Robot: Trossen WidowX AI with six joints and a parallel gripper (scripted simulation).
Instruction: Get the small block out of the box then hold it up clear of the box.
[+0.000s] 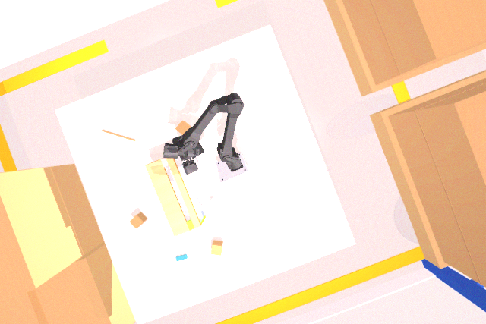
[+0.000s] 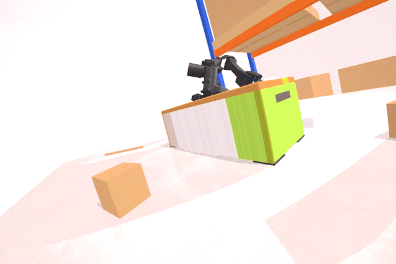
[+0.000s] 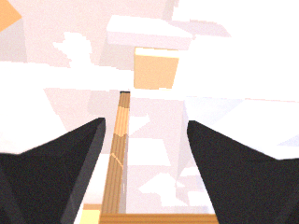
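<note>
My gripper tip is now 5 cm above the pale yellow block and 2 cm past it. Round my gripper tip: thin orange stick (31 cm ahead, 24 cm to the right, 7 cm below); long box (16 cm to the left, 6 cm ahead, 1 cm below).
</note>
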